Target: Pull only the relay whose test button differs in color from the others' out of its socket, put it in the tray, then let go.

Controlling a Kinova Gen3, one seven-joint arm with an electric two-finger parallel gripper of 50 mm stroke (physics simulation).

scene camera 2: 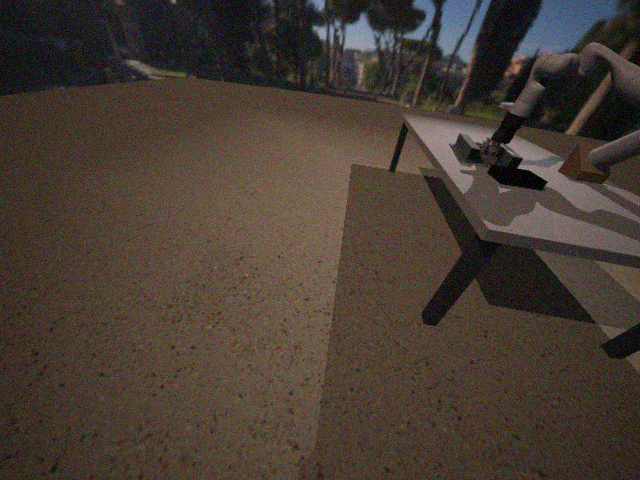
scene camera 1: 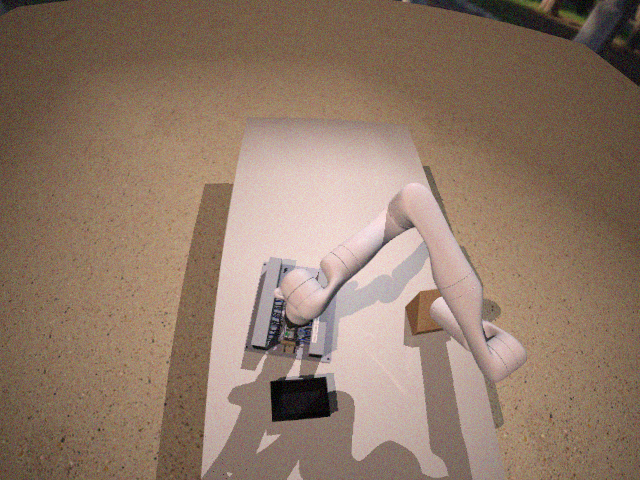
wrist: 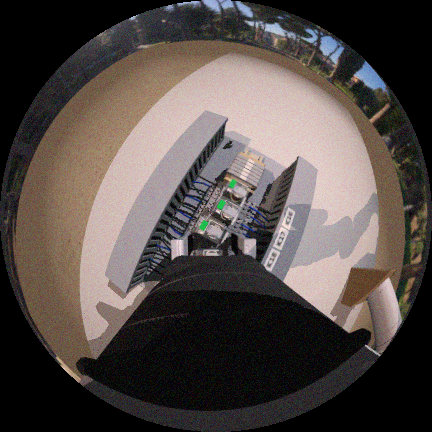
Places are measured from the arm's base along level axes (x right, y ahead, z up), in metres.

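Where they show: gripper, between the fingertips: [scene camera 2: 486, 152] [wrist: 211, 241]; arm's base, origin of its link: [scene camera 2: 597, 159] [scene camera 1: 442, 309] [wrist: 377, 288].
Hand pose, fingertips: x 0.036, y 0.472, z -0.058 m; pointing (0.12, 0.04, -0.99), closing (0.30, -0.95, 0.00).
Each offset is from my fingertips to the centre of the thing.
Three clear relays with green test buttons, the nearest {dx +0.012, dy +0.004, dz +0.016 m} [wrist: 211, 229], the middle one {dx +0.040, dy -0.005, dz +0.014 m} [wrist: 228, 210] and the farthest {dx +0.068, dy -0.010, dz +0.014 m} [wrist: 237, 191], stand in the socket row in the wrist view. Another relay {dx -0.019, dy -0.002, dz +0.021 m} [wrist: 212, 253] shows partly between my fingertips; its button is hidden. My gripper [wrist: 211, 241] is open, pointing down over the row, with one finger on each side of that relay and nothing gripped. In scene camera 2 the dark gripper [scene camera 2: 508, 129] reaches down to the panel. A relay with a green button {dx -0.072, dy +0.017, dz +0.014 m} [scene camera 1: 287, 334] shows in front of the wrist. The black tray {dx -0.257, dy -0.005, dz -0.016 m} [scene camera 1: 274, 401] [scene camera 2: 518, 177] stands in front of the panel.
Grey wire ducts, left [scene camera 1: 267, 310] [wrist: 165, 200] and right [scene camera 1: 318, 338] [wrist: 295, 215], flank the row, with blue and black wires between. Beige terminal blocks {dx +0.106, dy -0.017, dz +0.013 m} [wrist: 246, 169] stand at the row's far end. A brown block [scene camera 1: 426, 312] [scene camera 2: 584, 164] [wrist: 365, 285] stands to the right, near the arm's base.
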